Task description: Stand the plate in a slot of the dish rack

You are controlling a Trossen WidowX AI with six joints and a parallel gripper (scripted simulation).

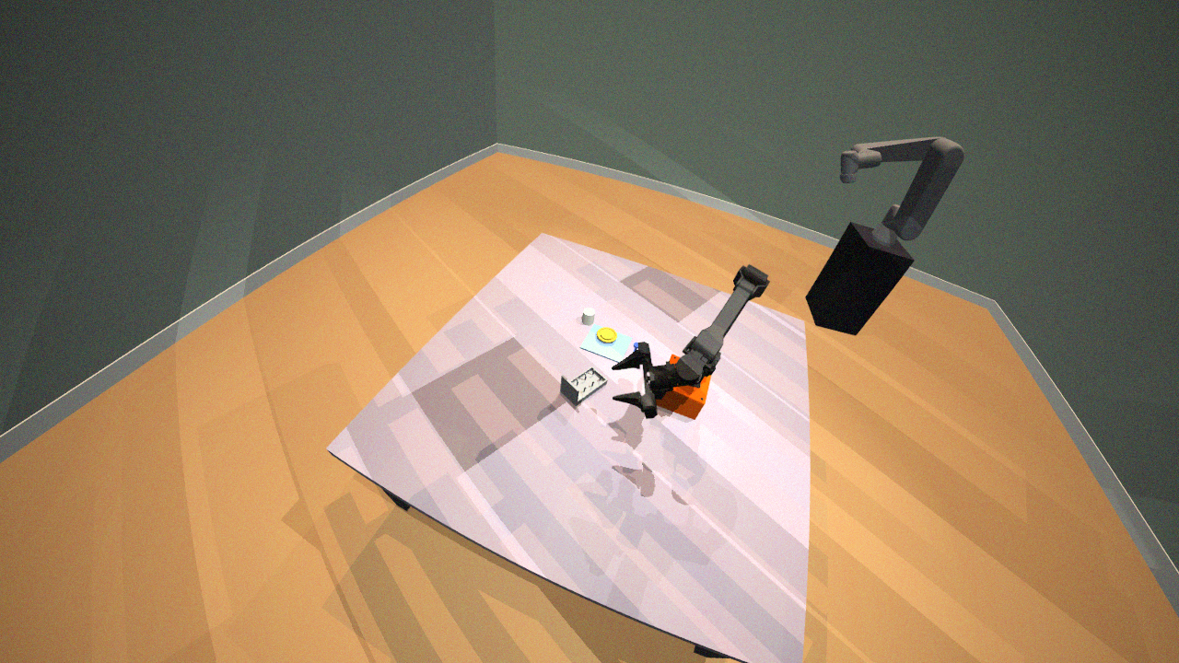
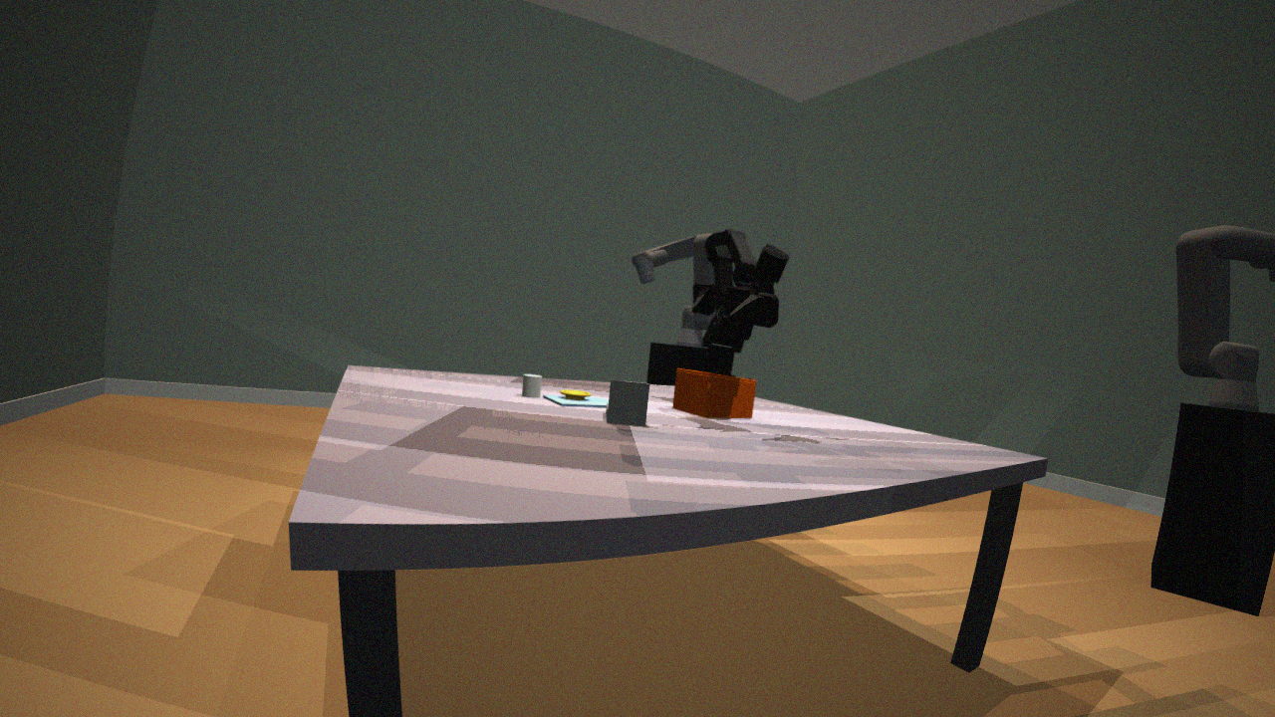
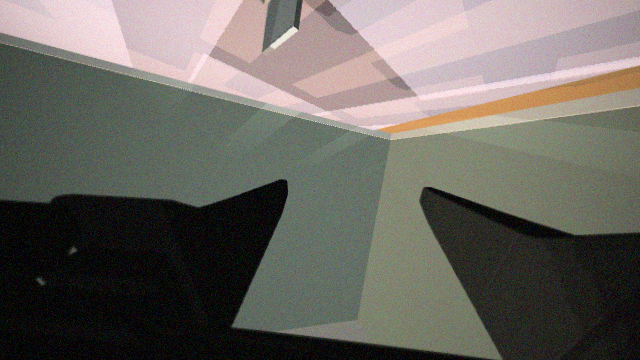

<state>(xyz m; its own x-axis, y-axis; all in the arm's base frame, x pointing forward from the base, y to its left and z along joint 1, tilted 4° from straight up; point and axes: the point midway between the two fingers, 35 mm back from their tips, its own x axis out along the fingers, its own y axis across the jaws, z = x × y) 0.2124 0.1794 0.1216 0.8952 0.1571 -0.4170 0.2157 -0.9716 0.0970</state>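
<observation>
Right now my gripper tip is 360 mm to the left of the yellow plate, 200 mm above it and 50 mm short of it. From my gripper tip the other things lie so: white cup: 430 mm to the right, 190 mm below, 130 mm ahead; then light-blue mat: 340 mm to the right, 220 mm below, 40 mm ahead; then grey dish rack: 200 mm below, 130 mm to the right, 80 mm ahead.
</observation>
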